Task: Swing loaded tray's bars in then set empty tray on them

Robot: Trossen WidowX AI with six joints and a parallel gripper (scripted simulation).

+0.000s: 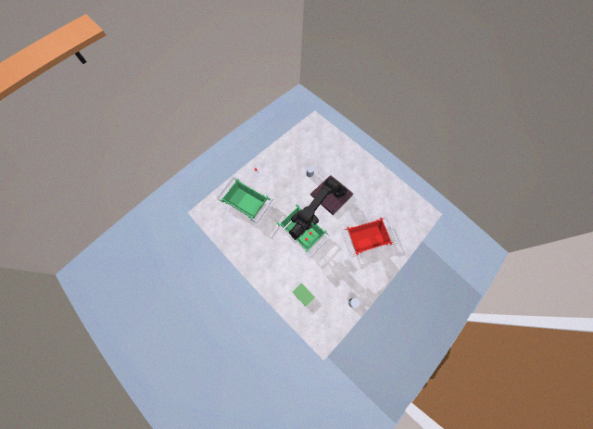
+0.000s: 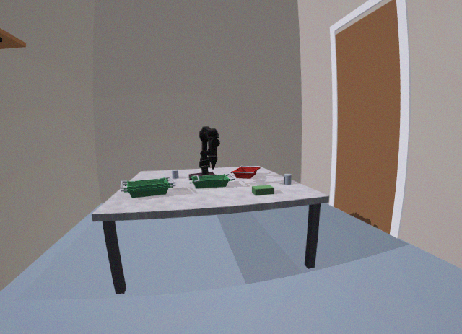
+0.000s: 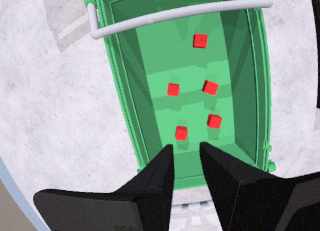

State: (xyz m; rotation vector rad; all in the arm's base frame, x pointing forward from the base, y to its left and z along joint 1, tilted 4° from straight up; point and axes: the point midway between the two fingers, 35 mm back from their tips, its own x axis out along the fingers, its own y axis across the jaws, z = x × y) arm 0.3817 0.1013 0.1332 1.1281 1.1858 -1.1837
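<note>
Now: gripper tip 35 cm past the red tray, 27 cm to the right of it and 8 cm above it. From my gripper tip the other things lie so: green block 32 cm to the left, 22 cm ahead, 10 cm below.
</note>
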